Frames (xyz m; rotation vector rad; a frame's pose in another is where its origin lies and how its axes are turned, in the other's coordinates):
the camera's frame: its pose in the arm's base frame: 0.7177 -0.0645 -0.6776 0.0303 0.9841 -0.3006
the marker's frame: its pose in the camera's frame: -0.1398 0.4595 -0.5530 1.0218 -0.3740 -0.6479
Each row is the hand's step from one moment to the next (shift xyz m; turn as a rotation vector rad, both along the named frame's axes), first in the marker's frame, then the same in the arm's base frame.
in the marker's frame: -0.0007 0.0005 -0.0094 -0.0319 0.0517 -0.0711
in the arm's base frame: 0.0011 0.0061 -0.0072 0.0491 0.0735 -0.0306
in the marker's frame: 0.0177 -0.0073 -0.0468 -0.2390 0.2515 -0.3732
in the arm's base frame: 0.0002 0.0119 -0.0491 0.2230 0.4409 -0.1245
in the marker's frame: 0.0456 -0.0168 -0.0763 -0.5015 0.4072 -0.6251
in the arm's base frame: -0.0010 0.0053 -0.0903 0.3385 0.8182 -0.1551
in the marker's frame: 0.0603 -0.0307 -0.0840 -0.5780 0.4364 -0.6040
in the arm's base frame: -0.0108 -0.0039 -0.1072 0.3492 0.8713 -0.0902
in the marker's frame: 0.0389 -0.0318 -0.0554 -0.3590 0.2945 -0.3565
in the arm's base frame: -0.0186 -0.0034 -0.0724 0.2383 0.5334 -0.0366
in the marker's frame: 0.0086 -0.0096 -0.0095 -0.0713 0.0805 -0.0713
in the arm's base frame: -0.0068 -0.0027 -0.0142 0.0688 0.1091 -0.0036
